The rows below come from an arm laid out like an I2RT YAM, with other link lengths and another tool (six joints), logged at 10 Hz.
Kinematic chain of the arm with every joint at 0, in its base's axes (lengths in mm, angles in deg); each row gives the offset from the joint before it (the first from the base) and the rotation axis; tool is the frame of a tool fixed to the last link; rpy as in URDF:
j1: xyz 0 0 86.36 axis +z
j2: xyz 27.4 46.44 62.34 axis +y
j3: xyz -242.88 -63.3 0 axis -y
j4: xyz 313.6 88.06 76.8 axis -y
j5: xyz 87.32 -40 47.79 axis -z
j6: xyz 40.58 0 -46.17 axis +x
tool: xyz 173 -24 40 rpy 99.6 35.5 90
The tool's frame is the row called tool.
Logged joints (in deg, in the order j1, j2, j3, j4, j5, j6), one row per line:
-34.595, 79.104, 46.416, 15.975, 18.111, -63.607
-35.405, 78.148, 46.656, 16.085, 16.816, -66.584
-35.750, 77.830, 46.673, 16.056, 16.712, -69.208
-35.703, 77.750, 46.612, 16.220, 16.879, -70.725
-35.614, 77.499, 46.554, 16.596, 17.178, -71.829
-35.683, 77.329, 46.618, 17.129, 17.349, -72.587
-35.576, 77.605, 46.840, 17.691, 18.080, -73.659
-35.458, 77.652, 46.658, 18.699, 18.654, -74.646
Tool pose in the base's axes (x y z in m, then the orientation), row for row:
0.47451, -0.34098, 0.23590, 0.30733, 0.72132, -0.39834, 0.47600
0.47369, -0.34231, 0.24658, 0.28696, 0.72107, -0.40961, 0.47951
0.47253, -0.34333, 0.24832, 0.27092, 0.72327, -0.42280, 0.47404
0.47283, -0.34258, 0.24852, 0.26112, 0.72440, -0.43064, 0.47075
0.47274, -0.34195, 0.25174, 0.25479, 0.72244, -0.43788, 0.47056
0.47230, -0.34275, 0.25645, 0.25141, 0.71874, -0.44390, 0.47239
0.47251, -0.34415, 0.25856, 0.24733, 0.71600, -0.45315, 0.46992
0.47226, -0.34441, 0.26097, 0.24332, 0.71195, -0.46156, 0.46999
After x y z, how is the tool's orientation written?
As a quaternion, x y z w.
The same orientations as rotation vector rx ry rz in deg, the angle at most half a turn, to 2 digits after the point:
43.04, 101.01, -55.78
40.12, 100.82, -57.27
37.97, 101.37, -59.26
36.65, 101.68, -60.44
35.77, 101.41, -61.47
35.26, 100.81, -62.26
34.73, 100.53, -63.63
34.16, 99.96, -64.81

